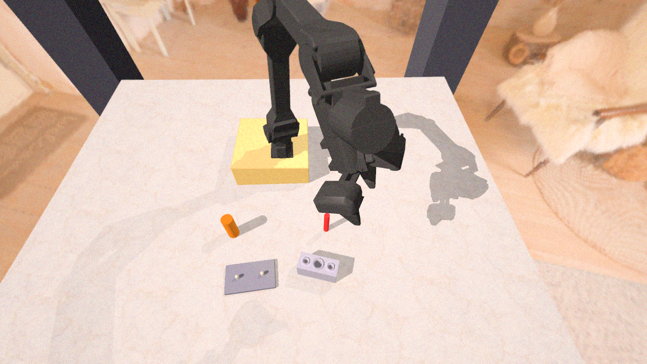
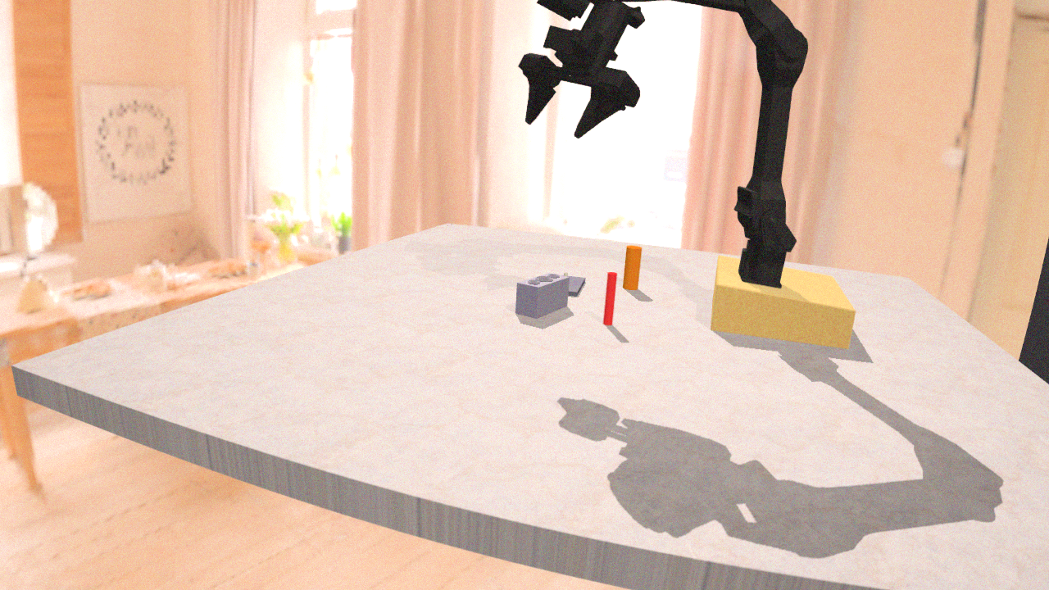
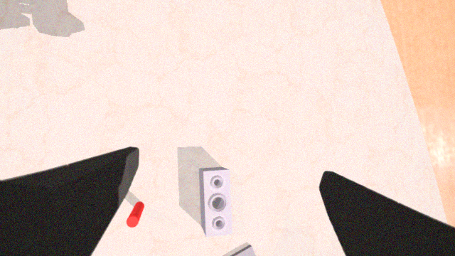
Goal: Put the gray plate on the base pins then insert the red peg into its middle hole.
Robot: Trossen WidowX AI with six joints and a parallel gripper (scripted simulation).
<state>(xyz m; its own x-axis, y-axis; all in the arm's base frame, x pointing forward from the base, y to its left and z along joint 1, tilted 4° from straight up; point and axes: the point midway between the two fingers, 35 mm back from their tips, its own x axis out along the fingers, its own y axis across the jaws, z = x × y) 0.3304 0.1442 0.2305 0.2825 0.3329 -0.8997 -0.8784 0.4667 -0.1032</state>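
The gray plate lies 2 cm ahead of my gripper tip, 8 cm to the right of it and 25 cm below it. From my gripper tip the other things lie so: orange cylinder 11 cm behind, 30 cm to the right, 24 cm below; base 2 cm ahead, 25 cm to the right, 28 cm below; red peg 10 cm behind, 5 cm to the right, 24 cm below.
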